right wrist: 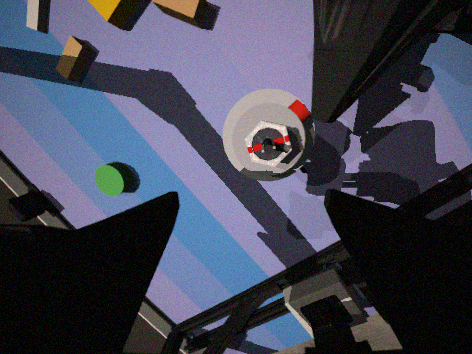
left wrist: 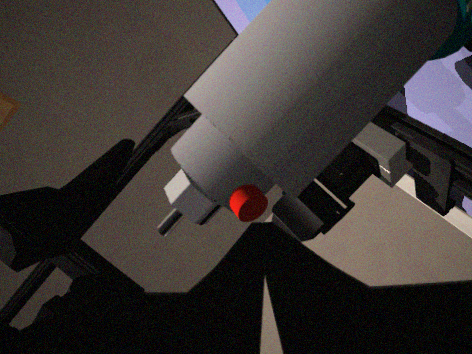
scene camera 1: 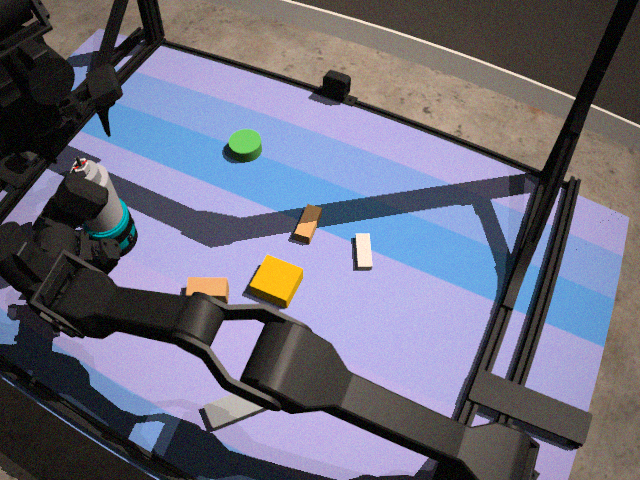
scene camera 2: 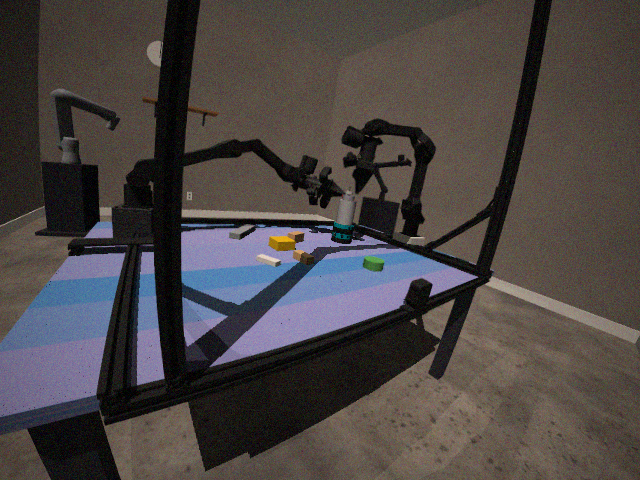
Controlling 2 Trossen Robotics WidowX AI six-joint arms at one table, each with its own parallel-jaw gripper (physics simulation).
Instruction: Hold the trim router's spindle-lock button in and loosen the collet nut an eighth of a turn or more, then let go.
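Frame: origin at the left arm's base, x ahead, y up, z right, level; millimetres.
Seen in the pictures: left gripper, fingertip midpoint: (right wrist: 321,121) (left wrist: 261,232) (scene camera 2: 345,194); right gripper, fingertip midpoint: (right wrist: 251,197) (left wrist: 191,185) (scene camera 1: 82,148) (scene camera 2: 357,192); left arm's base, origin of the base link: (scene camera 2: 137,206); right arm's base, origin of the base link: (right wrist: 326,313) (left wrist: 361,156) (scene camera 2: 409,234).
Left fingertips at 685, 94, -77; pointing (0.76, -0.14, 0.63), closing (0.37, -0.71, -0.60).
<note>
Pixels of each thing's middle, then the offset from my left fingertips to it, as dx, dy, dz.
- trim router, body centre: (left wrist: 324,56) (right wrist: 266,131) (scene camera 1: 98,201) (scene camera 2: 345,214) -3, -72, +33
- red spindle-lock button, body centre: (left wrist: 247,202) (right wrist: 298,112) -10, -6, +10
- green disc, body centre: (scene camera 1: 245,145) (right wrist: 114,178) (scene camera 2: 373,263) -40, -166, +312
- yellow block, body centre: (scene camera 1: 277,281) (scene camera 2: 282,243) -267, -164, +148
- white block, body centre: (scene camera 1: 363,251) (scene camera 2: 268,260) (right wrist: 37,9) -332, -172, +278
- grey block, body centre: (scene camera 1: 261,397) (scene camera 2: 243,231) -372, -169, -2
The trim router (scene camera 1: 109,195) (scene camera 2: 345,211) (left wrist: 315,85) stands upright, grey above a teal base. Its pale hex collet nut (scene camera 1: 77,166) (left wrist: 186,196) (right wrist: 257,128) is on top, with red marks on opposite sides in the right wrist view. The red spindle-lock button (left wrist: 248,203) (right wrist: 299,109) is on the collar's side. My left gripper (scene camera 2: 341,193) (left wrist: 261,232) (right wrist: 321,121) is shut and empty, its tips beside the button; a gap shows between them in the right wrist view. My right gripper (right wrist: 251,197) is open and empty, above the router and off to one side of the nut.
A green disc (scene camera 1: 245,143) (scene camera 2: 373,263) (right wrist: 109,180), a yellow block (scene camera 1: 276,279) (scene camera 2: 281,243), two orange-tan blocks (scene camera 1: 308,224) (scene camera 1: 206,285), a white block (scene camera 1: 363,250) and a grey block (scene camera 1: 230,410) lie on the table. Dark frame posts (scene camera 2: 175,206) (scene camera 2: 516,129) stand at the table's edges.
</note>
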